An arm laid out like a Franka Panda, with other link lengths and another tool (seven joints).
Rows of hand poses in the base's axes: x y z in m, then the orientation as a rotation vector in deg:
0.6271 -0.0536 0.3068 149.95 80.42 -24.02
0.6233 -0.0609 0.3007 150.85 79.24 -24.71
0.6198 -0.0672 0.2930 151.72 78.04 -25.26
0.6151 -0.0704 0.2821 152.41 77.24 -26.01
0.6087 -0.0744 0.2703 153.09 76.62 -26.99
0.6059 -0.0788 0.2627 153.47 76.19 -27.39
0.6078 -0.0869 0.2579 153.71 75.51 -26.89
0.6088 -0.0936 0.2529 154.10 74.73 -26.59
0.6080 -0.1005 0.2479 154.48 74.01 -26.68
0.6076 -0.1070 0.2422 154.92 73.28 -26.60
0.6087 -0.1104 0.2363 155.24 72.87 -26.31
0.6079 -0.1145 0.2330 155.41 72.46 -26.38
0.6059 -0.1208 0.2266 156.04 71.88 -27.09
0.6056 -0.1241 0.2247 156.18 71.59 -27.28
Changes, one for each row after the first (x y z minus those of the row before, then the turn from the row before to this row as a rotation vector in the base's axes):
-0.0038 -0.0073 -0.0061 0.00 0.41 -1.04
-0.0035 -0.0063 -0.0077 0.01 0.31 -1.03
-0.0047 -0.0032 -0.0109 0.03 0.49 -0.75
-0.0064 -0.0040 -0.0118 0.08 0.68 -0.67
-0.0028 -0.0044 -0.0076 0.03 0.27 -0.41
0.0019 -0.0081 -0.0048 -0.06 -0.41 -0.42
0.0010 -0.0067 -0.0050 -0.01 -0.26 -0.55
-0.0008 -0.0069 -0.0050 -0.05 0.00 -0.54
-0.0004 -0.0065 -0.0057 0.03 -0.09 -0.56
0.0011 -0.0034 -0.0059 0.11 -0.19 -0.33
-0.0008 -0.0041 -0.0033 -0.06 0.01 -0.29
-0.0020 -0.0063 -0.0064 0.14 0.51 -0.60
-0.0003 -0.0033 -0.0019 -0.05 0.10 -0.22

